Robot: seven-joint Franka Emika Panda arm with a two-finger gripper.
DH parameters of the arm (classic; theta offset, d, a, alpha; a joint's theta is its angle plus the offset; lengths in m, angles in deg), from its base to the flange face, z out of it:
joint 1: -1.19 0.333 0 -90
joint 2: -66.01 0 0 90
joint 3: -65.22 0.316 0.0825 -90
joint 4: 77.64 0 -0.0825 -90
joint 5: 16.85 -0.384 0 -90
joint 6: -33.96 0 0.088 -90
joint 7: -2.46 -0.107 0 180
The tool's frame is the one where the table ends.
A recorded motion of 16 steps. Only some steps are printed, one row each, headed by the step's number.
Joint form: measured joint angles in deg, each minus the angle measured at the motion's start. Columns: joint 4, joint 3, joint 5, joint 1, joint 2, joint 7, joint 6.
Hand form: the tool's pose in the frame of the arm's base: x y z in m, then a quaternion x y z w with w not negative. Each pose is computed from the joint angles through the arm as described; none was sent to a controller.
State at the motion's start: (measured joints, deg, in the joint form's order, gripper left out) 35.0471 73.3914 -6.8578 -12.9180 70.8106 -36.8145 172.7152
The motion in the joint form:
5: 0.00 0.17 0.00 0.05 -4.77 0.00 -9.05
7: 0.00 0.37 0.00 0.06 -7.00 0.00 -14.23
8: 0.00 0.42 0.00 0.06 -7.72 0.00 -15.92
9: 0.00 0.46 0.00 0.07 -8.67 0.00 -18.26
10: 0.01 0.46 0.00 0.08 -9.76 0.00 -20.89
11: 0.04 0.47 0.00 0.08 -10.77 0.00 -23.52
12: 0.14 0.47 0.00 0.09 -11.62 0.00 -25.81
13: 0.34 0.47 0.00 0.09 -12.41 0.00 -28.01
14: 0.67 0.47 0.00 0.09 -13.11 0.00 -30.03
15: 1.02 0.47 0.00 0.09 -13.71 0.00 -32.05
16: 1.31 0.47 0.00 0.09 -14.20 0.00 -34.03
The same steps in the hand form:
5: 0.5810 -0.0627 0.5005 0.92757 -0.33529 0.16237 0.02880
7: 0.5673 -0.0604 0.5127 0.92945 -0.33908 0.13942 0.04135
8: 0.5627 -0.0598 0.5166 0.92985 -0.34049 0.13184 0.04546
9: 0.5562 -0.0592 0.5214 0.93026 -0.34261 0.12091 0.05117
10: 0.5485 -0.0589 0.5270 0.93036 -0.34540 0.10868 0.05756
11: 0.5409 -0.0587 0.5316 0.93035 -0.34817 0.09557 0.06400
12: 0.5339 -0.0584 0.5348 0.93023 -0.35054 0.08325 0.06975
13: 0.5270 -0.0582 0.5366 0.92999 -0.35283 0.07028 0.07548
14: 0.5204 -0.0581 0.5369 0.92967 -0.35482 0.05691 0.08107
15: 0.5139 -0.0580 0.5361 0.92920 -0.35671 0.04250 0.08678
16: 0.5079 -0.0580 0.5350 0.92855 -0.35847 0.02795 0.09231

